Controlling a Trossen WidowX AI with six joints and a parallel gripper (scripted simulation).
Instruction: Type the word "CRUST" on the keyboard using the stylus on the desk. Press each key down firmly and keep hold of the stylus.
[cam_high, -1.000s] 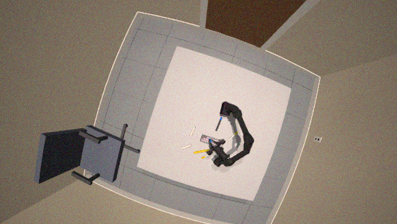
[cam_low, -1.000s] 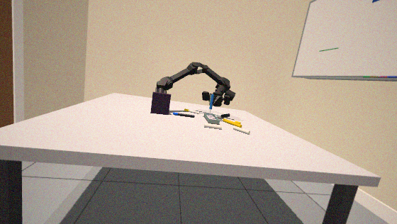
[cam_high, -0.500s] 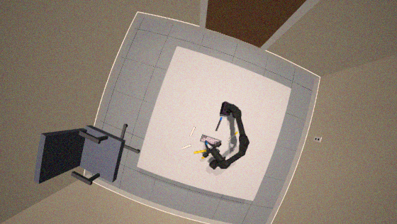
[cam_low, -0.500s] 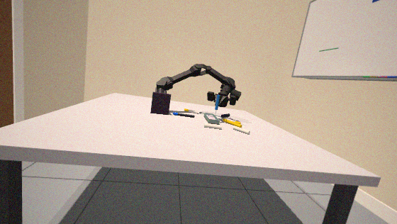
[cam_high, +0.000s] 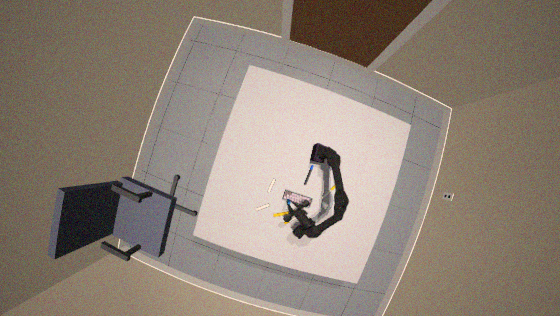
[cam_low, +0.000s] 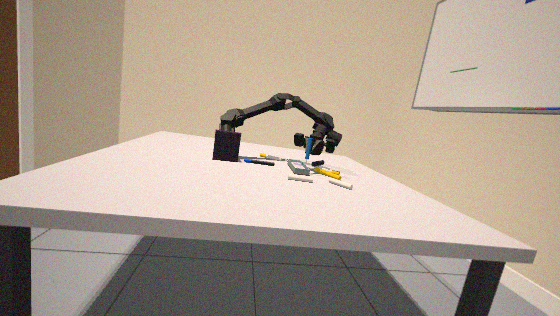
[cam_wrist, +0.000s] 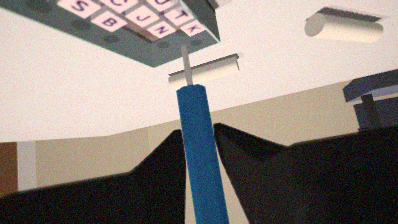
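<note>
The yellow pen lies 110 mm ahead of my gripper tip, 20 mm to the left of it and 80 mm below it. The rest, counted from my gripper tip: stylus tip 50 mm below; then blue-and-black pen 220 mm behind, 80 mm to the left, 80 mm below; then blue stylus 10 mm below.
</note>
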